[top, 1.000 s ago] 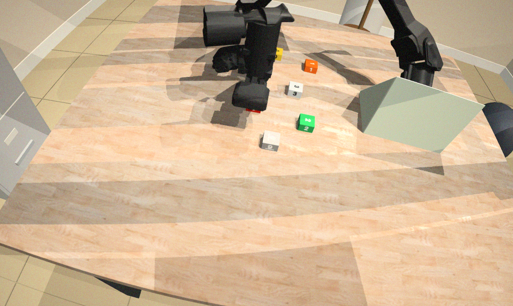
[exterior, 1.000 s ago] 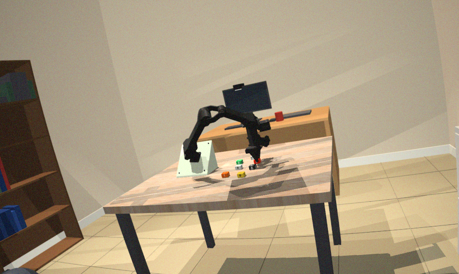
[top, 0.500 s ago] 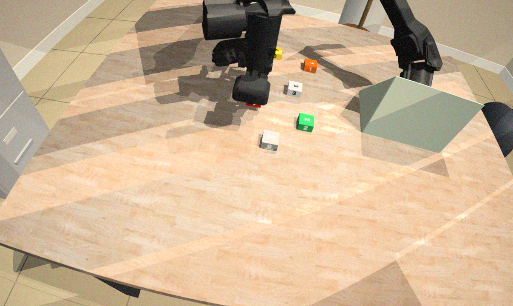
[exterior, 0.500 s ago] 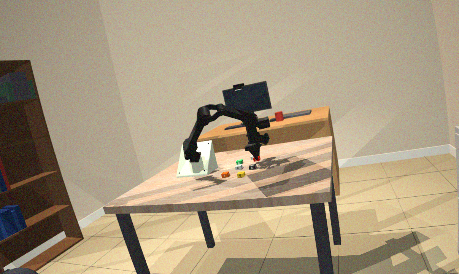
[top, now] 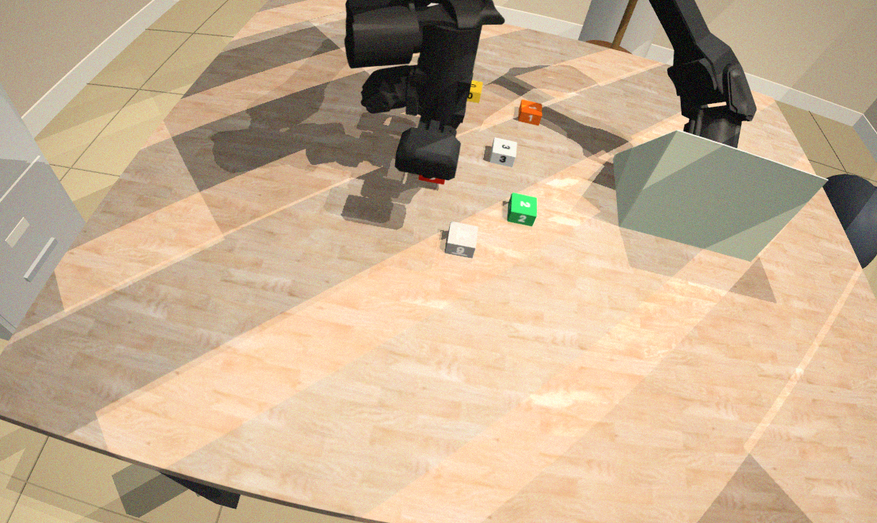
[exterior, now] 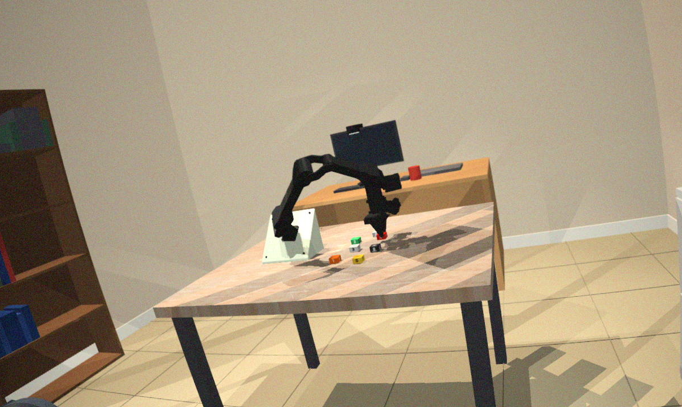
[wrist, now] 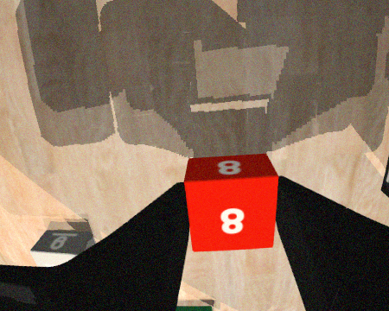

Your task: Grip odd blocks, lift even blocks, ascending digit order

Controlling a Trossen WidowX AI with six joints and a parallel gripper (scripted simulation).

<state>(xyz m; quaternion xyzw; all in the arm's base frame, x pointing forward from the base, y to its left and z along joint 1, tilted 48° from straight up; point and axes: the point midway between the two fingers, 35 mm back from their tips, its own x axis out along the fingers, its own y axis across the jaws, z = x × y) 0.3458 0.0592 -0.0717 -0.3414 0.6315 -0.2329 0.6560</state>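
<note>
The grey block lies 9 cm to the left of my gripper tip, 6 cm behind it and 1 cm below it. From my gripper tip the other things lie so: black block: 10 cm to the right, 1 cm below, 1 cm ahead; then white block: 8 cm to the right, 8 cm behind, 1 cm below; then red block: 1 cm behind.
</note>
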